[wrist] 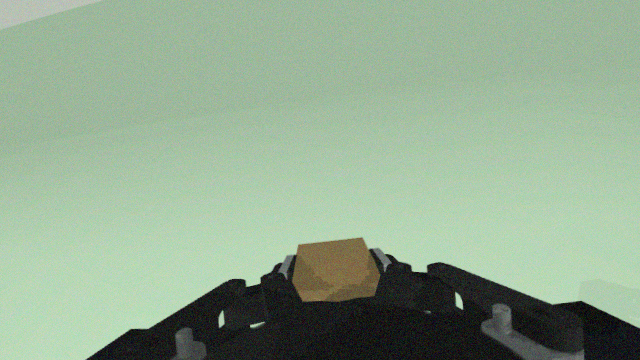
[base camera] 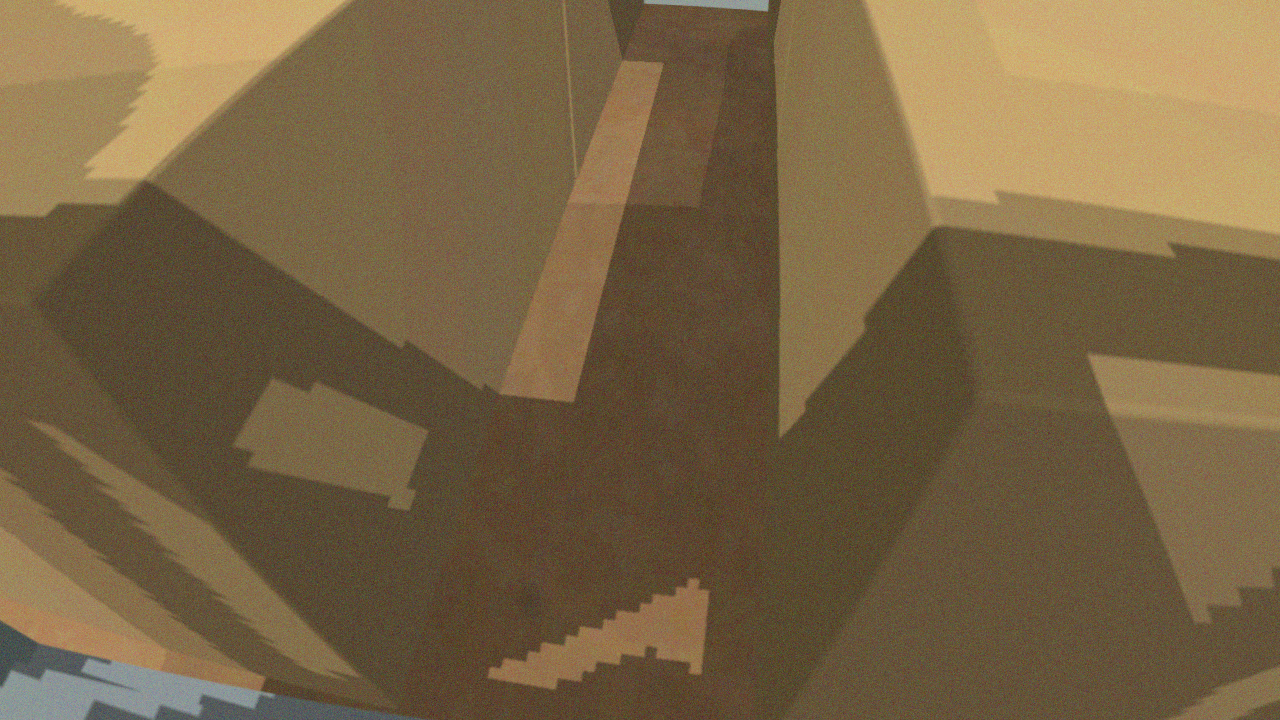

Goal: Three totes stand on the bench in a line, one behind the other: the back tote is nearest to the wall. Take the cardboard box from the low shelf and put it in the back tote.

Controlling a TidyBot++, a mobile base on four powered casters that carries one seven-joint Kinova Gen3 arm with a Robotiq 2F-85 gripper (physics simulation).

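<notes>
The cardboard box is a small brown block at the lower middle of the wrist view. My gripper is shut on it, with one grey fingertip pad at each side. Behind the box the wrist view shows a pale green surface, so the box is held up with no tote or bench showing around it. The three totes and the low shelf cannot be made out in either view. The gripper does not show in the base camera view.
A pale green wall fills most of the wrist view, with a grey corner at the upper left. In the base camera view, large tan blocky surfaces stand close on both sides of a dark brown strip.
</notes>
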